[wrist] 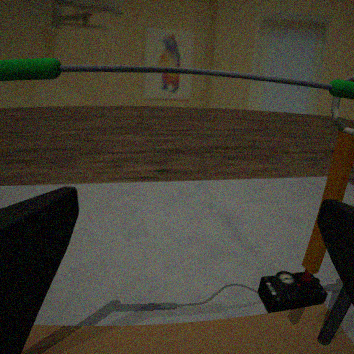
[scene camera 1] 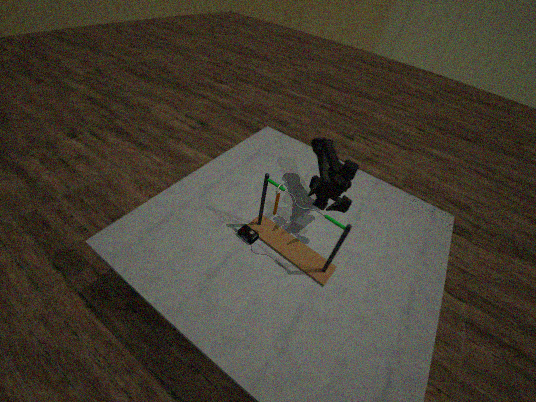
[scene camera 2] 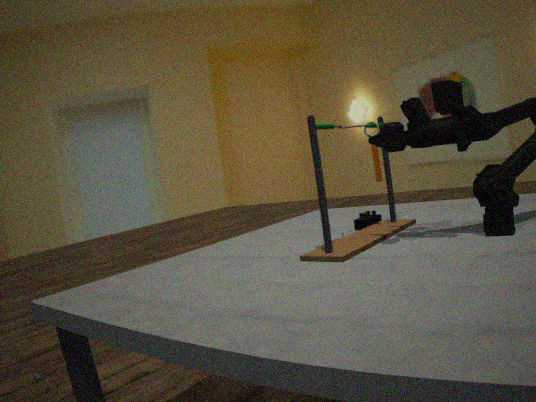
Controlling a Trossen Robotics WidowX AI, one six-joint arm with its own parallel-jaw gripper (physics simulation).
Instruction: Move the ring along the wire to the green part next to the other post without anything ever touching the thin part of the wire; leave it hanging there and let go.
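The ring hangs around the green part at the black box's end. Its orange handle points down. The thin wire curves to the other green part, next to the other post. My gripper is open and empty, below wire height in the wrist view. Its right finger overlaps the handle's edge there; whether they touch I cannot tell.
A post stands at the ring's end of the wooden base. A black box with a cable lies beside the base on the pale table.
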